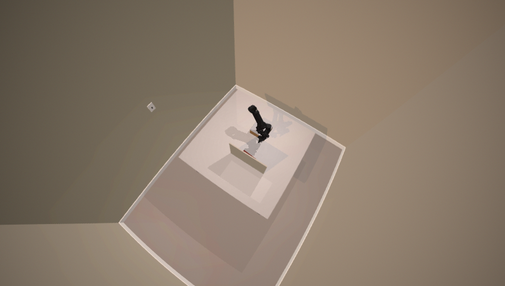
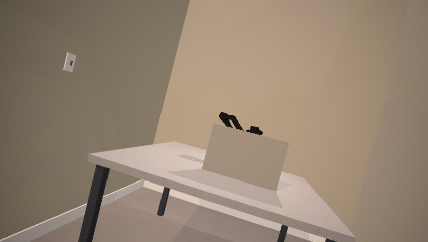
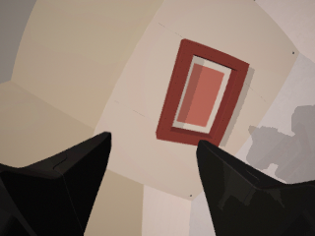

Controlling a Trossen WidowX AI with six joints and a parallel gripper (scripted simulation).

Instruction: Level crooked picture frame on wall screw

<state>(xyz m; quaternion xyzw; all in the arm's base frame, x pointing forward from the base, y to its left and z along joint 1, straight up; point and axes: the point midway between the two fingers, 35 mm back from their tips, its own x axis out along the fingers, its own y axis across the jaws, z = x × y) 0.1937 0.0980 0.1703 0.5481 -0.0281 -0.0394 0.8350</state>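
The picture frame is 19 cm ahead of my gripper tip, 9 cm below it and 4 cm to the right of it. Also, from my gripper tip: wall panel (20 cm ahead, 10 cm below, 4 cm to the right).
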